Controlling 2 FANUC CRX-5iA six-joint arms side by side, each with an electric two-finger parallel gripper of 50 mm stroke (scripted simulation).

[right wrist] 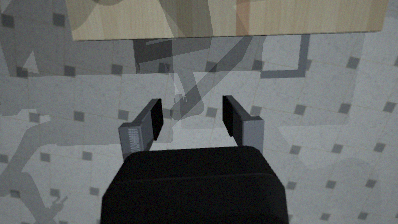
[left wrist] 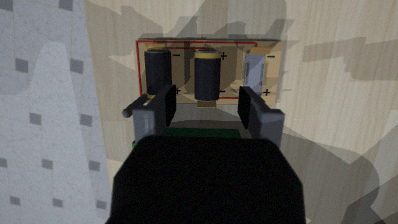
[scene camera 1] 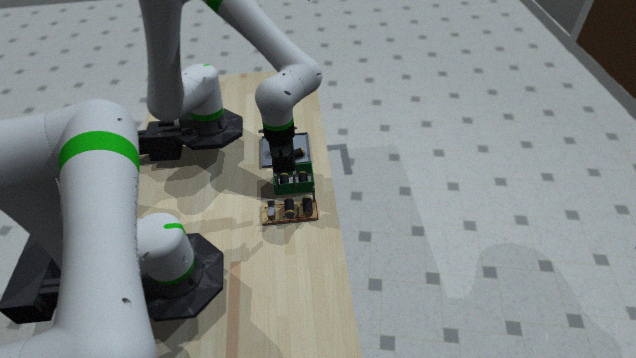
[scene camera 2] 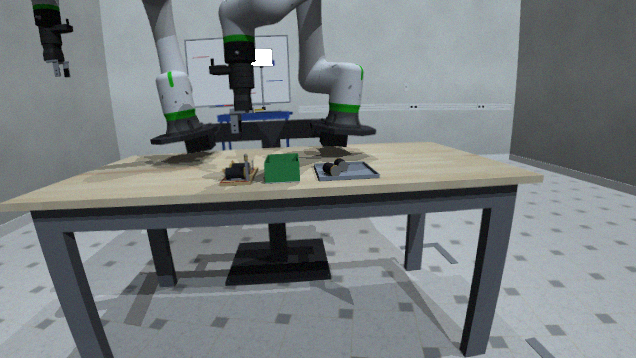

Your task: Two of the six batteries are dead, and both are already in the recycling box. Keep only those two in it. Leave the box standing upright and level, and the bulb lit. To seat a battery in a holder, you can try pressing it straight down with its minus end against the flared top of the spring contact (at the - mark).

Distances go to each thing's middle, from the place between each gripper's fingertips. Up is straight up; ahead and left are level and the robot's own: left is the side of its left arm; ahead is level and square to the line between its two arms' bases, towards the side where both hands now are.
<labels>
I see my left gripper [scene camera 2: 237,132] 33 cm to the right of the grey tray [scene camera 2: 356,170], 16 cm above it and 2 cm past it. Round my left hand: green recycling box [scene camera 2: 287,170] 14 cm to the left, 14 cm below, 2 cm ahead.
Now: the green recycling box 93 cm to the left of my right hand [scene camera 2: 62,76], 40 cm below it and 28 cm ahead of it. From my right hand the other things lie so: grey tray (113 cm to the left, 41 cm below, 24 cm ahead).
</labels>
